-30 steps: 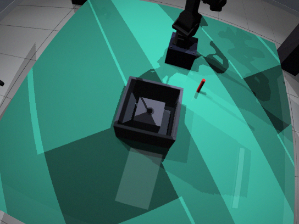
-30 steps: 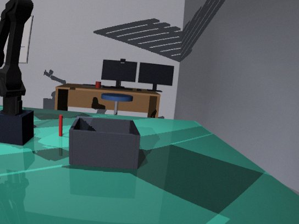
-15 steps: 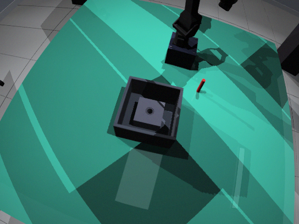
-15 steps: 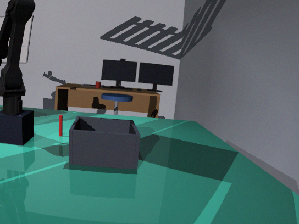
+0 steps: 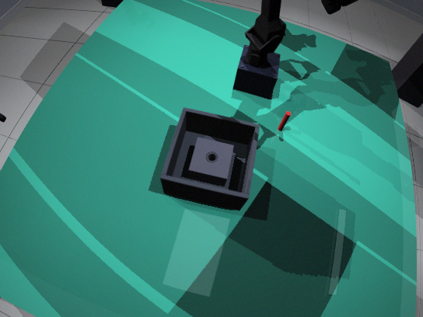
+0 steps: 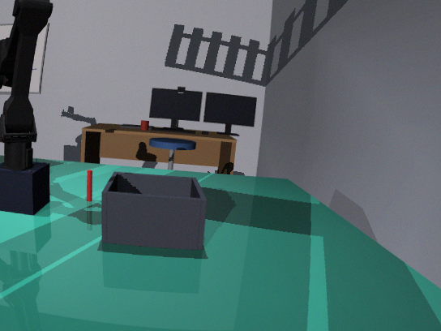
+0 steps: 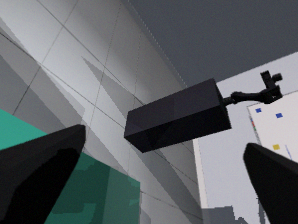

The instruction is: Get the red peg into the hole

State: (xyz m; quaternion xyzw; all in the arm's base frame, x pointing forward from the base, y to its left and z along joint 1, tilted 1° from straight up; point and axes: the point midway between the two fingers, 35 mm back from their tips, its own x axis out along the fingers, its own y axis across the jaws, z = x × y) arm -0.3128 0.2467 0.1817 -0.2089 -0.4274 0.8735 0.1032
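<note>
The red peg is 49 cm ahead of my gripper tip, 12 cm to the right of it and 24 cm below it. From my gripper tip the other things lie so: dark grey box (68 cm ahead, 27 cm to the right, 25 cm below); then grey plate (68 cm ahead, 27 cm to the right, 23 cm below).
</note>
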